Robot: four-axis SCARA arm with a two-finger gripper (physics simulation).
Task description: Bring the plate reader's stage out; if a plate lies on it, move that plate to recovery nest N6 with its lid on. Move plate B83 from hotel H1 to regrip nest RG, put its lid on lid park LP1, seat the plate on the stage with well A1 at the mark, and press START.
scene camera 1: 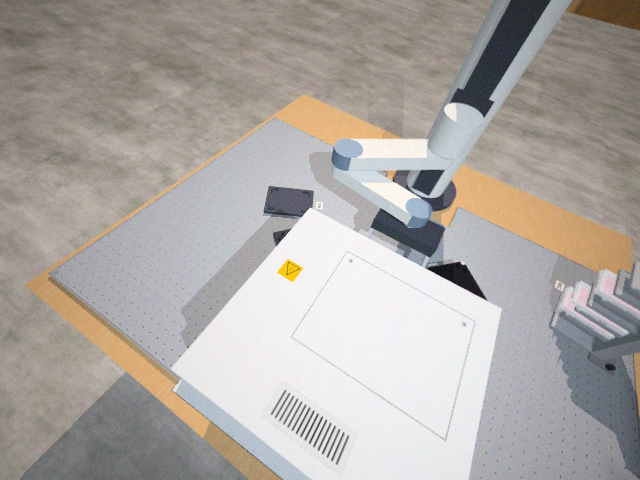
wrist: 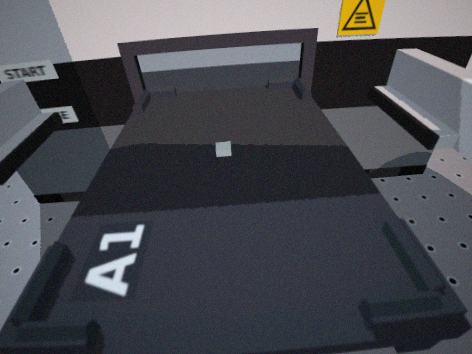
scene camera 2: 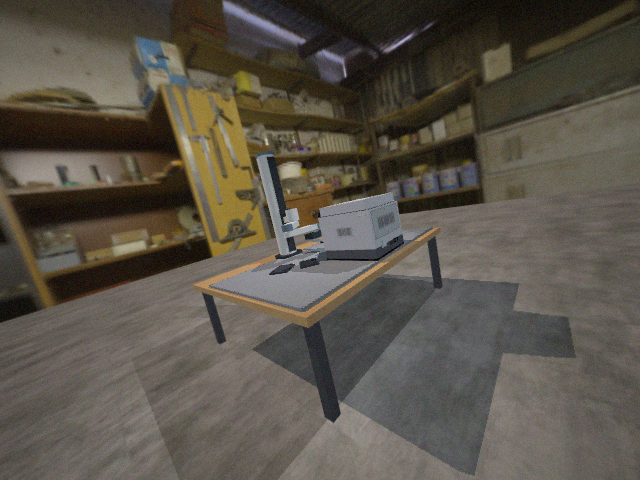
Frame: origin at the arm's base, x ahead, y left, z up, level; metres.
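Seen in the pictures: gripper, between the fingertips: [wrist: 212, 84]; arm's base, origin of its link: [scene camera 1: 423, 187] [scene camera 2: 289, 255].
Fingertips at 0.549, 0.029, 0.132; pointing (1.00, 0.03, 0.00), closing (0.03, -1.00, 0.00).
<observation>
Offsets run from my fingertips to a thing's top centre, as dx, dy, dz. "*": to the spot under its first point.
The plate reader @(+0.253, +0.004, +0.228) [scene camera 1: 330, 320] [scene camera 2: 356, 229] is a white box. In the wrist view its dark stage @(-0.008, -0.003, -0.014) [wrist: 240, 255] is out; no plate lies on it, and the A1 mark @(-0.071, +0.026, -0.019) [wrist: 116, 260] is at its near left corner. My gripper [wrist: 212, 84] [scene camera 1: 391, 245] is open and empty, its fingers on either side of the stage in the wrist view. A START label @(* +0.061, +0.127, -0.002) [wrist: 25, 71] shows at the left, partly above a finger. A hotel @(* -0.212, +0.586, -0.046) [scene camera 1: 615, 343] with several pink plates @(-0.281, +0.532, -0.015) [scene camera 1: 594, 315] stands at the right of scene camera 1; I cannot tell which is B83.
A dark nest @(-0.147, -0.398, -0.102) [scene camera 1: 289, 201] [scene camera 2: 282, 269] lies beyond the reader's corner, with another dark nest @(-0.031, -0.262, -0.100) [scene camera 1: 280, 236] [scene camera 2: 310, 262] partly hidden by the reader. A black slanted object @(-0.133, +0.205, -0.050) [scene camera 1: 457, 276] shows behind the reader. The arm's column [scene camera 1: 478, 98] [scene camera 2: 273, 201] rises at the table's edge.
</observation>
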